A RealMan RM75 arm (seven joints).
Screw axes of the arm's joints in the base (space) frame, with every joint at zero. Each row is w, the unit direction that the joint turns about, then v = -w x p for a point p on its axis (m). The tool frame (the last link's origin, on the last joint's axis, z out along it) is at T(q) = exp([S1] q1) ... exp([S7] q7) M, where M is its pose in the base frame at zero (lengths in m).
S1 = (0, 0, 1, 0.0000, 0.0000, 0.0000)
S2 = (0, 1, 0, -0.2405, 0.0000, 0.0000)
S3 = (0, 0, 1, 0.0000, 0.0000, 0.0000)
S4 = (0, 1, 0, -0.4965, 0.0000, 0.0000)
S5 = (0, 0, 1, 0.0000, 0.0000, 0.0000)
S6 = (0, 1, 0, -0.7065, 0.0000, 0.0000)
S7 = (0, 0, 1, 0.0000, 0.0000, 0.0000)
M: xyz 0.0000 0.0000 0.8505 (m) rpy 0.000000 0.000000 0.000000 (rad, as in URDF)
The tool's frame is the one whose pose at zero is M.
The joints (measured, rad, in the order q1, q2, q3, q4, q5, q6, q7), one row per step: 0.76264 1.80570 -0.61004 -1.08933 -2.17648 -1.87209 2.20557; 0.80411 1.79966 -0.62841 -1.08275 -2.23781 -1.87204 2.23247; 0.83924 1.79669 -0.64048 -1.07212 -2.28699 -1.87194 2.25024; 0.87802 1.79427 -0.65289 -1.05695 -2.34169 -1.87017 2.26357; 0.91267 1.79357 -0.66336 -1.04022 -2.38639 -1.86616 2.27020; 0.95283 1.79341 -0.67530 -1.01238 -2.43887 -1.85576 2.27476
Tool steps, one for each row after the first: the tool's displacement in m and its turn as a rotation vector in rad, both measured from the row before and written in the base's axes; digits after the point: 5 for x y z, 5 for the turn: -0.00762 0.00740 -0.00233 -0.02058 -0.05381 -0.01964; -0.00633 0.00590 -0.00256 -0.01617 -0.04003 -0.01384; -0.00669 0.00638 -0.00308 -0.01574 -0.04515 -0.01142; -0.00637 0.00564 -0.00333 -0.01279 -0.03703 -0.00423; -0.00649 0.00681 -0.00486 -0.01401 -0.04232 -0.00612
